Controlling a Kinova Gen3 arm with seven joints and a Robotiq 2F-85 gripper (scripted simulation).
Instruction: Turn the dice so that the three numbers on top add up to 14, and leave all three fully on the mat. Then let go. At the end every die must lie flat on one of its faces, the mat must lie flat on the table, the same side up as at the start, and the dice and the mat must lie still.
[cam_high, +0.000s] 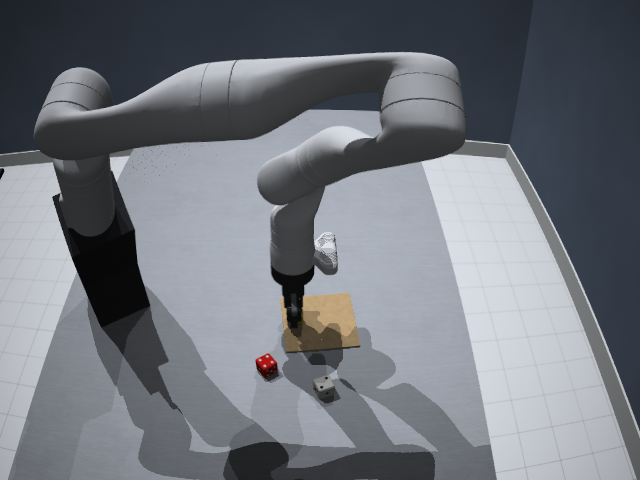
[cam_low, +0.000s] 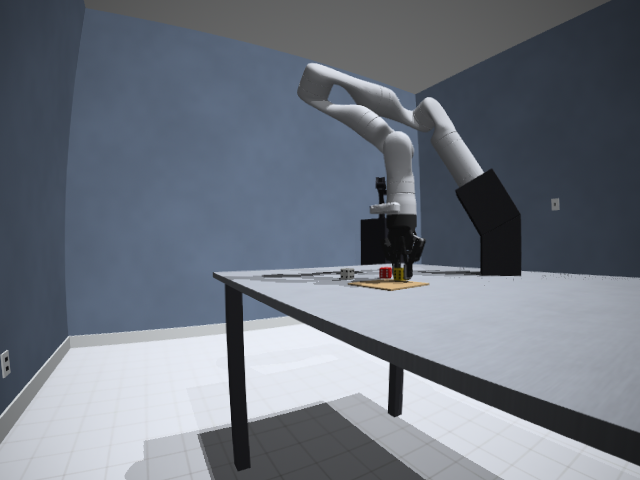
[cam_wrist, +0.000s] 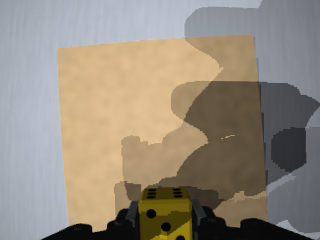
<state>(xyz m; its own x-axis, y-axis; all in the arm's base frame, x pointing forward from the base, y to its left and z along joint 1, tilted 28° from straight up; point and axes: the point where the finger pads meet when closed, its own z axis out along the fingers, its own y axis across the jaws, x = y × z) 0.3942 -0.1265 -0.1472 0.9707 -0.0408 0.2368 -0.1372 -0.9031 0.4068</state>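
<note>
Now: hand 1 cm above the yellow die. From my hand the other things lie so: tan mat 5 cm ahead, 1 cm to the right, 3 cm below; red die 7 cm behind, 10 cm to the right, 1 cm below; white die 2 cm ahead, 17 cm to the right, 1 cm below.
</note>
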